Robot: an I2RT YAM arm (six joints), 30 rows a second.
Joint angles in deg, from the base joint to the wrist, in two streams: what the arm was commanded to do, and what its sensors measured. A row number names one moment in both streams.
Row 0, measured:
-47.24 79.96 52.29 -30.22 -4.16 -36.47
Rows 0 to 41, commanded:
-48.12 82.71 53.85 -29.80 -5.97 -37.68
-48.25 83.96 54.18 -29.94 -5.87 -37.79
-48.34 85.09 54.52 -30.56 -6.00 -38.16
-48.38 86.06 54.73 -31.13 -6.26 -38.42
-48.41 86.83 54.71 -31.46 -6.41 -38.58
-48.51 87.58 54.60 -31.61 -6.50 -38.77
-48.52 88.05 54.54 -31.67 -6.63 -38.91
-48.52 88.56 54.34 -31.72 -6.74 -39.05
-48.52 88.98 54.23 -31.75 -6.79 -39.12
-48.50 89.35 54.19 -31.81 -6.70 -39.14
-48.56 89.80 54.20 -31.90 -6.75 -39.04
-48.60 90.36 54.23 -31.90 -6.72 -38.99
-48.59 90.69 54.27 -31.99 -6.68 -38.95
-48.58 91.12 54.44 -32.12 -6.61 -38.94
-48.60 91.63 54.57 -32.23 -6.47 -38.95
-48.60 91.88 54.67 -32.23 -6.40 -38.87
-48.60 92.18 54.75 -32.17 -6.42 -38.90
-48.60 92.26 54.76 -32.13 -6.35 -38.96
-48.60 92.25 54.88 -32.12 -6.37 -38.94
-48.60 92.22 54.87 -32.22 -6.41 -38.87
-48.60 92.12 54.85 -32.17 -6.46 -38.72
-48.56 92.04 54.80 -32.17 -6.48 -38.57
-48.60 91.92 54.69 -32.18 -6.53 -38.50
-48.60 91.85 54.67 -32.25 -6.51 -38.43
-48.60 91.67 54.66 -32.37 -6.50 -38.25
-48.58 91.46 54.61 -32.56 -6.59 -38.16
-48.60 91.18 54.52 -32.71 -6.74 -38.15
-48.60 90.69 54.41 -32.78 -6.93 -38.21
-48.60 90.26 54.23 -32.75 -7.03 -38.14
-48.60 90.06 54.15 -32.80 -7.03 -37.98
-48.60 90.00 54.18 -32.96 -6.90 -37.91
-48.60 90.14 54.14 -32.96 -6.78 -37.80
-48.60 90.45 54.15 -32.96 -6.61 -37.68
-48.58 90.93 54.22 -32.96 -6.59 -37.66
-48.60 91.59 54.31 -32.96 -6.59 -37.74
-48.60 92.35 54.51 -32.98 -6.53 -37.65
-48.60 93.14 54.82 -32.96 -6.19 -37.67
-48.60 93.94 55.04 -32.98 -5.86 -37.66
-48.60 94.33 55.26 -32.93 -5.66 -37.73
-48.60 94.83 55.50 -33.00 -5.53 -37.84
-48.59 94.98 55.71 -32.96 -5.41 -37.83
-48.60 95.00 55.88 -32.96 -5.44 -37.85
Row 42, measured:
-48.53 94.37 55.44 -31.53 -6.87 -37.71
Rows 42 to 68, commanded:
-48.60 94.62 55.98 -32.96 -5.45 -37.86
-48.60 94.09 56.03 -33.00 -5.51 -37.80
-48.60 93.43 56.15 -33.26 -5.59 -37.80
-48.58 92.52 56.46 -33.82 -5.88 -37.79
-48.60 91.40 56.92 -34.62 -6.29 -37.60
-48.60 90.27 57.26 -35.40 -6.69 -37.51
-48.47 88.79 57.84 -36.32 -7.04 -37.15
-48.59 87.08 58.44 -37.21 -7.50 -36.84
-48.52 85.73 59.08 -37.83 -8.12 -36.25
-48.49 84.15 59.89 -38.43 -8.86 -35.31
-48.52 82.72 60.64 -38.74 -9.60 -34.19
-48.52 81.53 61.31 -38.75 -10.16 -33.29
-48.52 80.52 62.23 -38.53 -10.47 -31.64
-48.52 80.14 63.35 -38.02 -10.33 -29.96
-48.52 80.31 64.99 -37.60 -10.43 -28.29
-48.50 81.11 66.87 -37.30 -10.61 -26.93
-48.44 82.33 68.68 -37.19 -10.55 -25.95
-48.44 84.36 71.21 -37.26 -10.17 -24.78
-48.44 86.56 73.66 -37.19 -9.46 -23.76
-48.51 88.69 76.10 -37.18 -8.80 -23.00
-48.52 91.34 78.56 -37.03 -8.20 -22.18
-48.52 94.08 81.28 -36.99 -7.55 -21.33
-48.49 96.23 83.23 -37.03 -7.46 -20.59
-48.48 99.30 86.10 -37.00 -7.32 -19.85
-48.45 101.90 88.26 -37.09 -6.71 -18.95
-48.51 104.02 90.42 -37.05 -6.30 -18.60
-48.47 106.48 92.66 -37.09 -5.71 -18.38
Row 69, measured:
-48.49 102.59 88.68 -37.10 -7.11 -22.31
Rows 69 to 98, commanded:
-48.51 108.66 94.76 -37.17 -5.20 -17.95
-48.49 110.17 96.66 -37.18 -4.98 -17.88
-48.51 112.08 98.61 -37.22 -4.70 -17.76
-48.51 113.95 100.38 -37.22 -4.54 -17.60
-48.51 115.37 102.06 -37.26 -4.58 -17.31
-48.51 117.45 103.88 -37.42 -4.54 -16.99
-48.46 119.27 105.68 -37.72 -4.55 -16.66
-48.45 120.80 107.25 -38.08 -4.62 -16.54
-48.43 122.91 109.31 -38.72 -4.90 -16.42
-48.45 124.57 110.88 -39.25 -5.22 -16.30
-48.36 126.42 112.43 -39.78 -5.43 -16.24
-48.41 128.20 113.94 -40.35 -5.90 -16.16
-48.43 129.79 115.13 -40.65 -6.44 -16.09
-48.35 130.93 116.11 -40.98 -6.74 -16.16
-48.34 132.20 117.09 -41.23 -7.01 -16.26
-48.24 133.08 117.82 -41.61 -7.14 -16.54
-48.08 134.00 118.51 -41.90 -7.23 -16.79
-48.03 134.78 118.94 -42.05 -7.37 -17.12
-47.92 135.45 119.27 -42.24 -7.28 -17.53
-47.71 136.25 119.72 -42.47 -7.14 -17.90
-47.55 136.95 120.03 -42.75 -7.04 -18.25
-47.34 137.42 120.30 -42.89 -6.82 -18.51
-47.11 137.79 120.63 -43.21 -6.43 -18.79
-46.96 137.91 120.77 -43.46 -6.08 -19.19
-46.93 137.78 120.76 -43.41 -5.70 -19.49
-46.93 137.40 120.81 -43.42 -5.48 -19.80
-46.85 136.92 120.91 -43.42 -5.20 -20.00
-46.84 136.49 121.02 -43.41 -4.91 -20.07
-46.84 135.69 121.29 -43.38 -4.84 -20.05
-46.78 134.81 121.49 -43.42 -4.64 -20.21
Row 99, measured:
-46.78 136.99 120.55 -43.07 -5.56 -19.81
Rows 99 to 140, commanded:
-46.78 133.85 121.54 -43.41 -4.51 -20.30
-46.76 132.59 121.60 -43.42 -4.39 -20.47
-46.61 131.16 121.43 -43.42 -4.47 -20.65
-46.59 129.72 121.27 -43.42 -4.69 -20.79
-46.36 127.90 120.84 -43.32 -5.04 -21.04
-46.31 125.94 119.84 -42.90 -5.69 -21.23
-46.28 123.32 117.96 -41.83 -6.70 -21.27
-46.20 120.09 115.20 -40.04 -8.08 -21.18
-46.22 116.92 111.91 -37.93 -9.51 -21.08
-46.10 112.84 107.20 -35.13 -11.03 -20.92
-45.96 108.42 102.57 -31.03 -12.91 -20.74
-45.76 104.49 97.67 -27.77 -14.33 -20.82
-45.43 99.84 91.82 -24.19 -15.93 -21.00
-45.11 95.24 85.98 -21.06 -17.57 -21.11
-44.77 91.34 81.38 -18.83 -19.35 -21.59
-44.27 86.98 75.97 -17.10 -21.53 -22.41
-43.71 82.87 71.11 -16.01 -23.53 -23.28
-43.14 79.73 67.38 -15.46 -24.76 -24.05
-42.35 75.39 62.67 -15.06 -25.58 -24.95
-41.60 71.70 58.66 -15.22 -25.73 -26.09
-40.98 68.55 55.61 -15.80 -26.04 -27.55
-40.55 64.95 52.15 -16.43 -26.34 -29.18
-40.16 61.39 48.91 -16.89 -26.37 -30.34
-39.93 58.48 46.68 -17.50 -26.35 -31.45
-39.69 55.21 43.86 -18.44 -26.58 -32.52
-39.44 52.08 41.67 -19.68 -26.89 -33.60
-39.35 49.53 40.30 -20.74 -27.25 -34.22
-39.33 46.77 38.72 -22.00 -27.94 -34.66
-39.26 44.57 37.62 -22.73 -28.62 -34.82
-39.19 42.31 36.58 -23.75 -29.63 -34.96
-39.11 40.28 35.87 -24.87 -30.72 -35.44
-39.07 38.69 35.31 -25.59 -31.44 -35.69
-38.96 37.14 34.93 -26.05 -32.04 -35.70
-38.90 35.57 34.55 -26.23 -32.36 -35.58
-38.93 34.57 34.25 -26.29 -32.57 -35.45
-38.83 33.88 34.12 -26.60 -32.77 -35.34
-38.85 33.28 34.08 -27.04 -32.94 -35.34
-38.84 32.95 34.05 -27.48 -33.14 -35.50
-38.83 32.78 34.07 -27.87 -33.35 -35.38
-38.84 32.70 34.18 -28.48 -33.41 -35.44
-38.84 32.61 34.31 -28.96 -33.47 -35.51
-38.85 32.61 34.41 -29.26 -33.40 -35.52
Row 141, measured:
-38.85 32.86 34.26 -27.79 -31.53 -34.50
